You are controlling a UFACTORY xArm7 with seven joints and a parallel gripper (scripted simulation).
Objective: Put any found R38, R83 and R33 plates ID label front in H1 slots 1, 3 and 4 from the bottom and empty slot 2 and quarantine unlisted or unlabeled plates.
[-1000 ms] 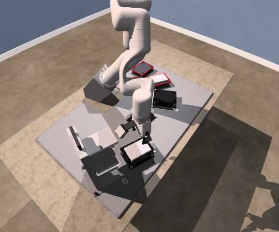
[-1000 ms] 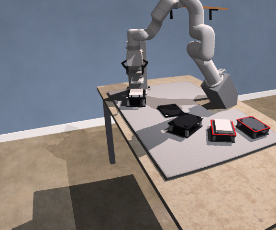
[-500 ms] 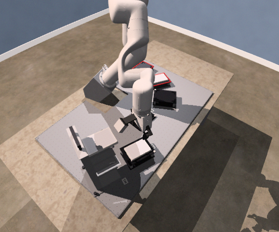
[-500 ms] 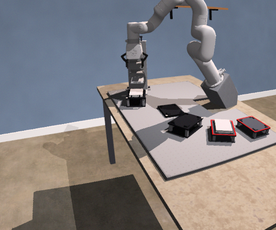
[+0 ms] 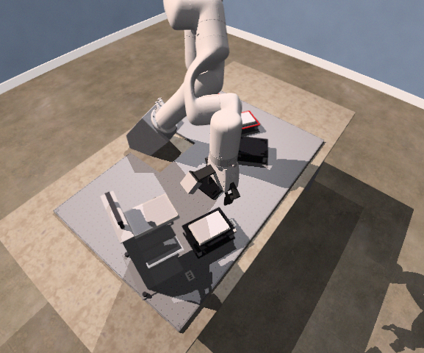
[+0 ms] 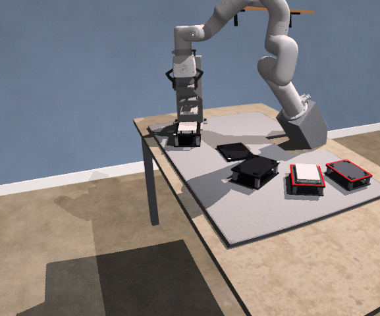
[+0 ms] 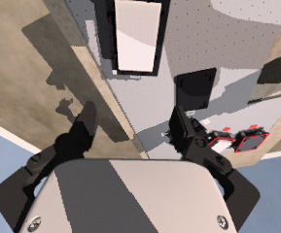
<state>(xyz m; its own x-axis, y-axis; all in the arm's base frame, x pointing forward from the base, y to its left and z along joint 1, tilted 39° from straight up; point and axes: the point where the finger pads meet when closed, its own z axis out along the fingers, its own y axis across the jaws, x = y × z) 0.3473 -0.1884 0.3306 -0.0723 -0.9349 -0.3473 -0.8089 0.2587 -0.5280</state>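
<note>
Right now the RG deck label is 10 mm ahead of my hand, 70 mm to the left of it and 270 mm below it. From my hand the other things lie so: plate hotel H1 (30 mm behind, 300 mm to the right, 80 mm below); pale plate (20 mm behind, 220 mm to the right, 170 mm below); H1 deck label (80 mm ahead, 180 mm to the right, 270 mm below).
</note>
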